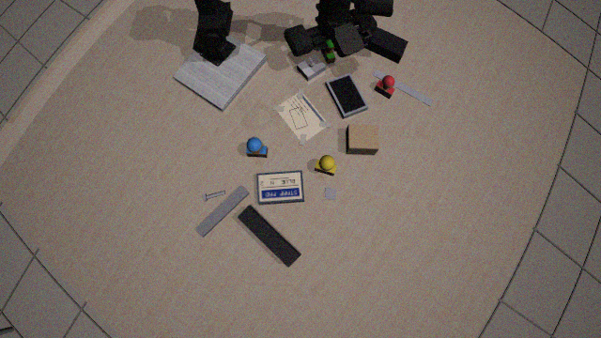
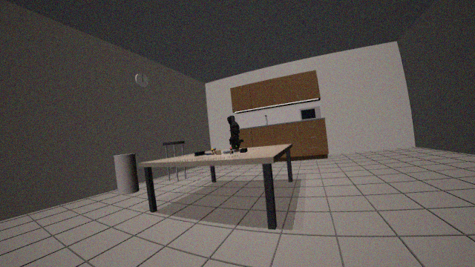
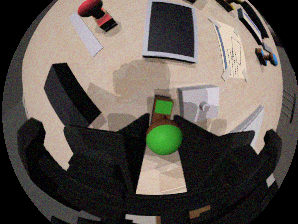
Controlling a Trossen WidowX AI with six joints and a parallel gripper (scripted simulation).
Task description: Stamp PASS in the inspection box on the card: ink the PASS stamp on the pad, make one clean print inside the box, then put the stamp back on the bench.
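My gripper tip is now right at the green-knobbed stamp. The rest, counted from my gripper tip: grey block 5 cm to the right, 1 cm below, 1 cm behind; then black ink pad 9 cm ahead, 6 cm to the right, 2 cm below; then black block 11 cm to the left, 8 cm ahead, 1 cm below.
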